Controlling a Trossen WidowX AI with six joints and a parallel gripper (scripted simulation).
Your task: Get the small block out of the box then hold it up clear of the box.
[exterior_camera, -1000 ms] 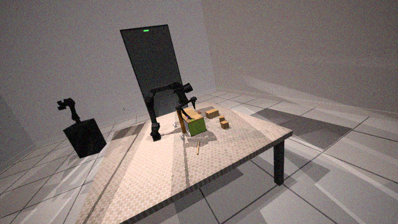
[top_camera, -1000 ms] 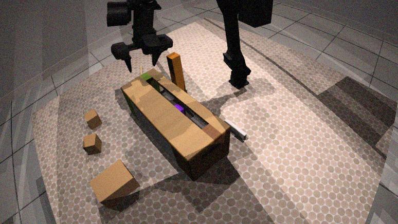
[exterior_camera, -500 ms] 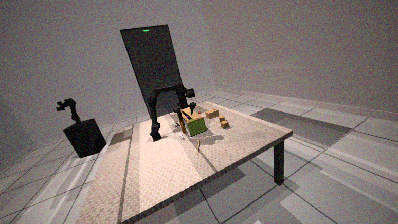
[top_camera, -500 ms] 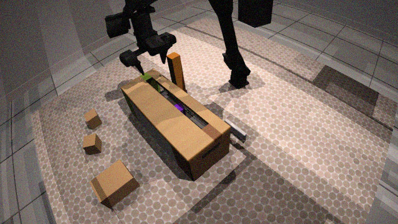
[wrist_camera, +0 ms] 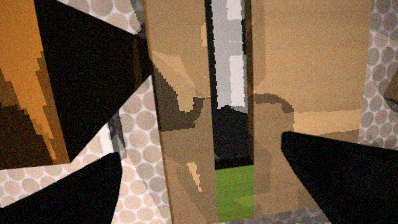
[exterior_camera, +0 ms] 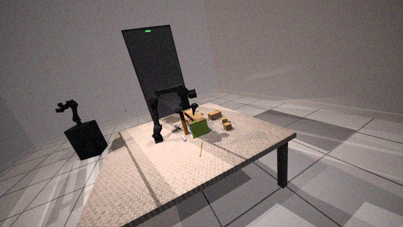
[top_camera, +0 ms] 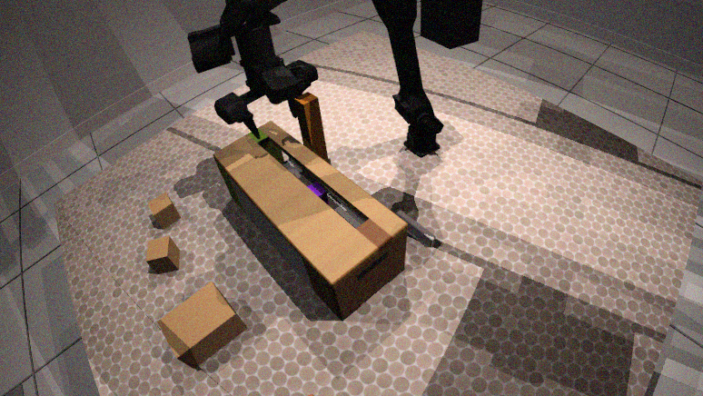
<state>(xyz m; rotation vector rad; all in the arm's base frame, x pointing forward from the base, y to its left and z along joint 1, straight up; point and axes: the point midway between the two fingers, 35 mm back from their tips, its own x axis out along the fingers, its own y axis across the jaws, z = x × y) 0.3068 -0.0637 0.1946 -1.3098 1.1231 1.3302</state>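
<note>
Now: gripper tip 12 cm to the right of the box, 10 cm above it and 1 cm past it. Round my gripper tip: thin stick 26 cm to the right, 16 cm below, 1 cm ahead; purple block 13 cm to the left, 7 cm below.
</note>
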